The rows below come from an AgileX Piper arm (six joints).
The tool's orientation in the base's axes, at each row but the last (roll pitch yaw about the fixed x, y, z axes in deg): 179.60 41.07 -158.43; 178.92 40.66 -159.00; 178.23 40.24 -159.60; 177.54 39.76 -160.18
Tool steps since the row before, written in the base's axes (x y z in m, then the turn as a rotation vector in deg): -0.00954 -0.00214 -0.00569 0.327 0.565 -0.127; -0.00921 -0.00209 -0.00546 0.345 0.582 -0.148; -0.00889 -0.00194 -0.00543 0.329 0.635 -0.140; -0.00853 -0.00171 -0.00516 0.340 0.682 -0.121
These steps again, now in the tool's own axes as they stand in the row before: 0.01102 0.00153 -0.00205 -0.302 0.402 0.435; 0.01065 0.00139 -0.00192 -0.306 0.411 0.466; 0.01038 0.00133 -0.00163 -0.314 0.466 0.464; 0.00991 0.00135 -0.00148 -0.346 0.507 0.468
